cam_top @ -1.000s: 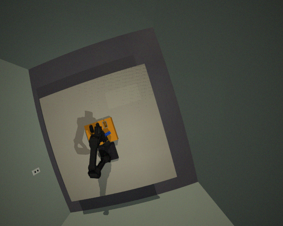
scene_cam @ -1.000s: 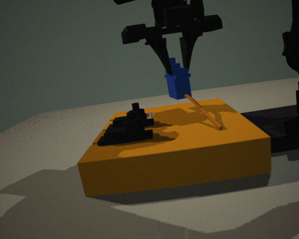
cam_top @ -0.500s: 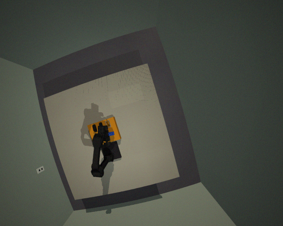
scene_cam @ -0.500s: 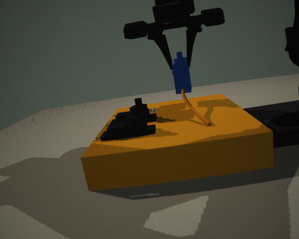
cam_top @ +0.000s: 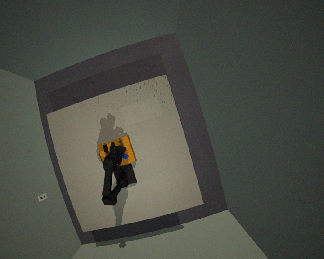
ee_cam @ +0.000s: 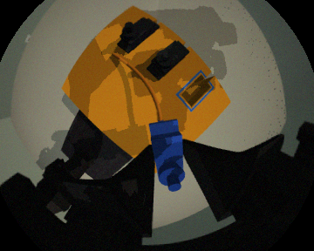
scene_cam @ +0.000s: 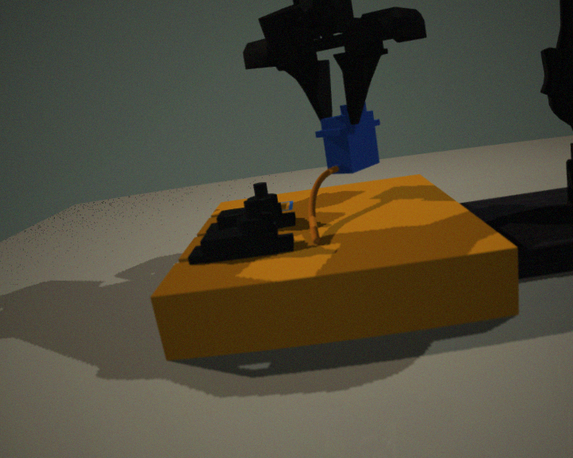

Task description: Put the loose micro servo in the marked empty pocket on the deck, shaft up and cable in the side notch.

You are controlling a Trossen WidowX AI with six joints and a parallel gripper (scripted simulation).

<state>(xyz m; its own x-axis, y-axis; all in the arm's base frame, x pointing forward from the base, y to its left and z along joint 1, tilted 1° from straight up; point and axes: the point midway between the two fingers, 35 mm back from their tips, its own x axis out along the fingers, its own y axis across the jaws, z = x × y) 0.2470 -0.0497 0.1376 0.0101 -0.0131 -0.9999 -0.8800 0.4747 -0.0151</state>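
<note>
Right now the orange deck is 100 mm below my gripper tip, 70 mm to the left of it and 20 mm behind it.
</note>
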